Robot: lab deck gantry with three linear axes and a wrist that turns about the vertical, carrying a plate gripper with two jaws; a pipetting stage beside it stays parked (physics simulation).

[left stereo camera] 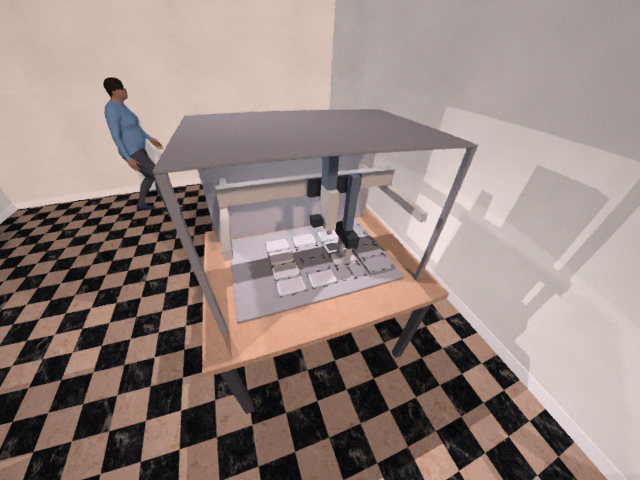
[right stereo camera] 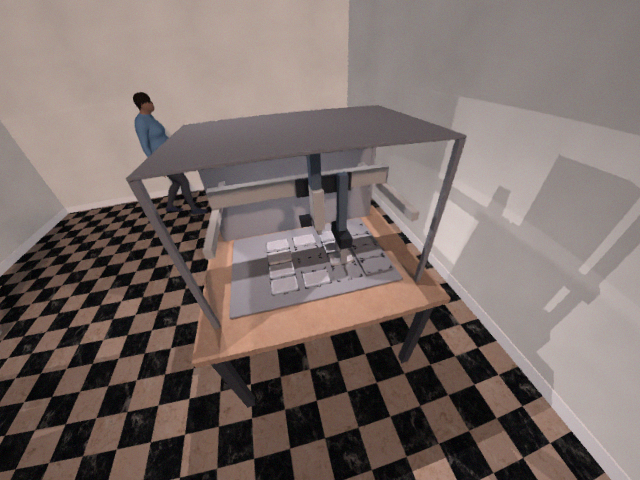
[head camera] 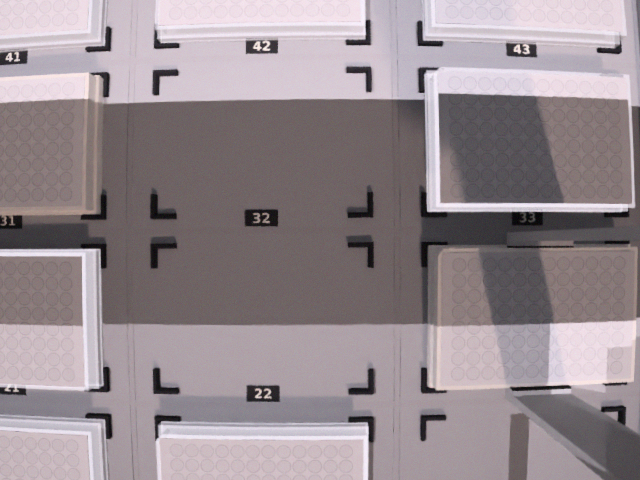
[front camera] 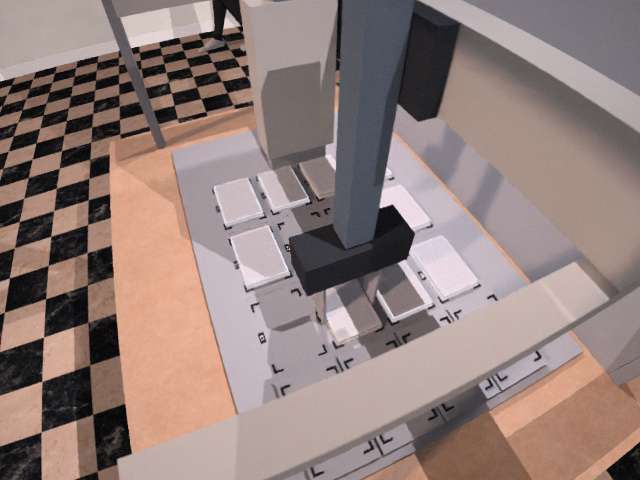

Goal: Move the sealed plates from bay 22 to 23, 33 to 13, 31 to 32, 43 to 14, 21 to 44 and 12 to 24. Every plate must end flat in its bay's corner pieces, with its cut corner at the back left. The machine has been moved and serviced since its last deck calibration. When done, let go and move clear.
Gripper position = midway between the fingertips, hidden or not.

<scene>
I see my gripper (head camera: 535, 315).
My gripper also shows in the front camera view (front camera: 344, 305).
</scene>
